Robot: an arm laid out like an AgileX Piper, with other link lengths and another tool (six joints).
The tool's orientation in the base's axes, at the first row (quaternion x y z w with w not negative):
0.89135, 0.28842, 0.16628, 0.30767
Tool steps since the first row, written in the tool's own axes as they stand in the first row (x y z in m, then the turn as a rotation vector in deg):
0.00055, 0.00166, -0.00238, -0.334, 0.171, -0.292
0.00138, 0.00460, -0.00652, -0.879, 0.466, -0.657
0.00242, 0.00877, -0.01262, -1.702, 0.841, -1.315
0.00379, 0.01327, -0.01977, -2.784, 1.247, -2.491
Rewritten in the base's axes. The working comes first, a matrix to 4 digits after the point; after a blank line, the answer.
The tool's axes in the first row as the columns of a matrix, in the base's axes (used below as rounded here):
0.7783, 0.4118, 0.4739
0.6165, -0.6443, -0.4526
0.1190, 0.6444, -0.7554

-0.00002, 0.00035, 0.00293, -0.328, -0.184, 0.291
-0.00012, 0.00084, 0.00805, -0.804, -0.545, 0.692
-0.00049, 0.00155, 0.01547, -1.602, -0.996, 1.333
-0.00095, 0.00273, 0.02394, -2.834, -1.392, 2.354

